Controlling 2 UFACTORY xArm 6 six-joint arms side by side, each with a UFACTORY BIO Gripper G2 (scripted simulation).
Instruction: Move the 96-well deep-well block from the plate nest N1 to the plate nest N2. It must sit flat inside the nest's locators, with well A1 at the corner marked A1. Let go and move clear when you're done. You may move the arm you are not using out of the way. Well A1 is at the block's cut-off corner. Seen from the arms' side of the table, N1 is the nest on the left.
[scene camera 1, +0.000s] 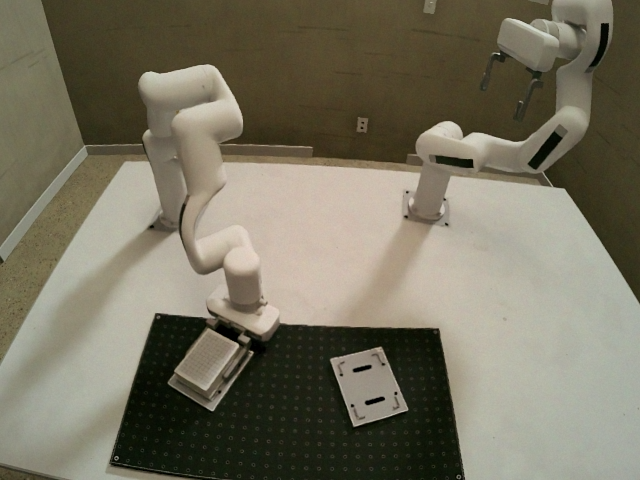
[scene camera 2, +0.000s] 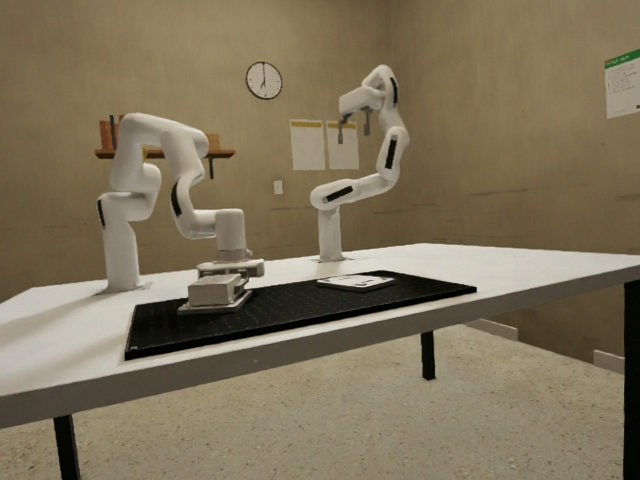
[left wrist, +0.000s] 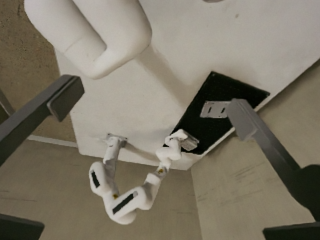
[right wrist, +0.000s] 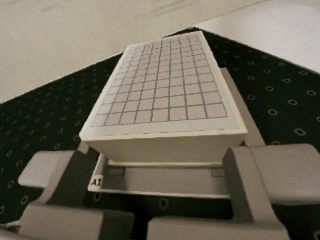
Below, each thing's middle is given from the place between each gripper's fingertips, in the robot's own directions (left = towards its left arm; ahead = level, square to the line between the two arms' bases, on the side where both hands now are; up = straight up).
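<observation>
Nest N1 (scene camera 1: 378, 381) is 70 mm ahead of my right hand, 330 mm to the left of it and 30 mm below it. From the same right hand, nest N2 (scene camera 1: 225, 384) is 10 mm ahead, 10 mm to the right and 30 mm below, while the white deep-well block (scene camera 1: 201, 370) is 10 mm ahead and 10 mm to the right.
The white deep-well block is 450 mm below my left hand, 350 mm ahead of it and 660 mm to the right of it. Counted from my left hand as well: nest N2, 480 mm below, 350 mm ahead, 660 mm to the right; nest N1, 480 mm below, 410 mm ahead, 330 mm to the right.
</observation>
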